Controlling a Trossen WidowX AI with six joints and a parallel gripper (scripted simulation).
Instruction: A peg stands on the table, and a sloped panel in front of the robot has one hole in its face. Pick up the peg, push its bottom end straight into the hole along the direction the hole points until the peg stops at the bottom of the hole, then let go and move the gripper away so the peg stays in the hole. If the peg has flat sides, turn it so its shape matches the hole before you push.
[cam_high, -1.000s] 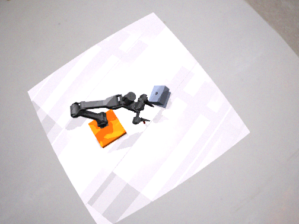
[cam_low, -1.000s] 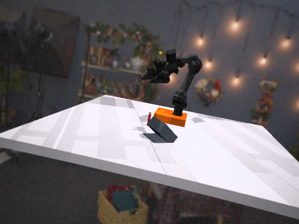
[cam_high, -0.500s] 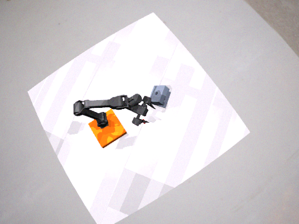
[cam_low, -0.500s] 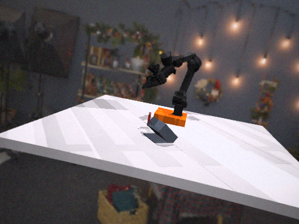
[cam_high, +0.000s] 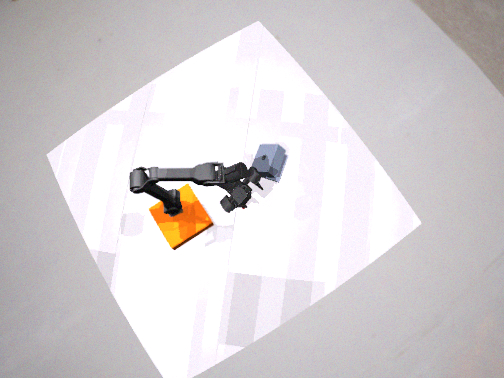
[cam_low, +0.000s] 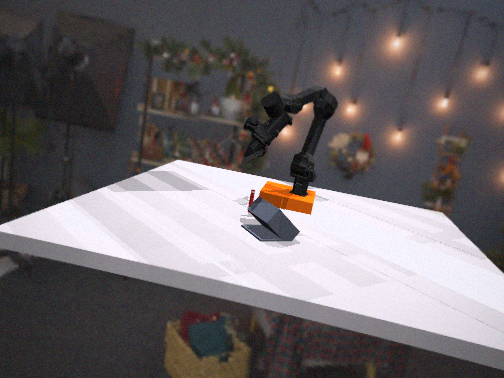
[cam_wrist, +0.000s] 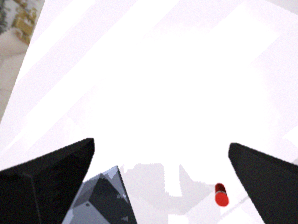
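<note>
The red peg is 50 mm behind my gripper tip, 40 mm to the left of it and 130 mm below it. The rest, counted from my gripper tip: sloped panel 120 mm ahead, 170 mm to the left, 140 mm below; then flat grey foot 140 mm ahead, 150 mm to the left, 180 mm below.
</note>
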